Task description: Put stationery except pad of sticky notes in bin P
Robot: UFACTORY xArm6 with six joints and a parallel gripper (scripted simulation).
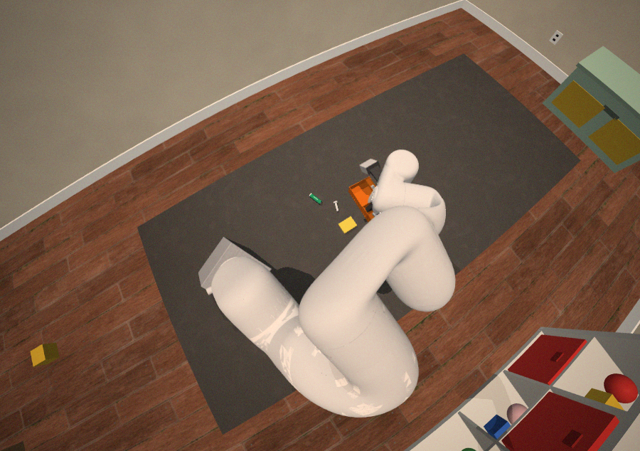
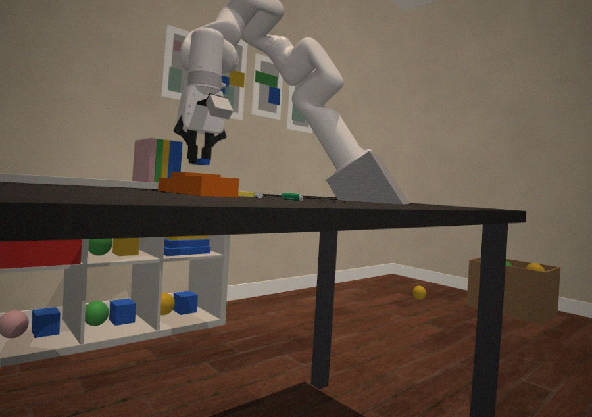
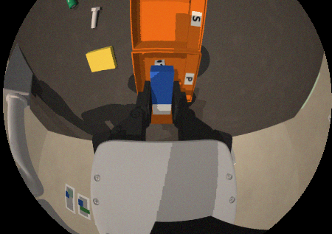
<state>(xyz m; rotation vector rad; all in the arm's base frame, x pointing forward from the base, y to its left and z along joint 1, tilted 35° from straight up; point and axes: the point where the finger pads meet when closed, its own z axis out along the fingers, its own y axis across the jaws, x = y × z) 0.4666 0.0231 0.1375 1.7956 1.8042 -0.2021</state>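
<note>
Right now the orange bin is 70 mm below my hand and 10 mm ahead of it. The rest, counted from my hand: sticky notes pad 100 mm behind, 80 mm below, 20 mm to the left; then eraser 20 mm below, 10 mm to the right; then white item 70 mm below.
</note>
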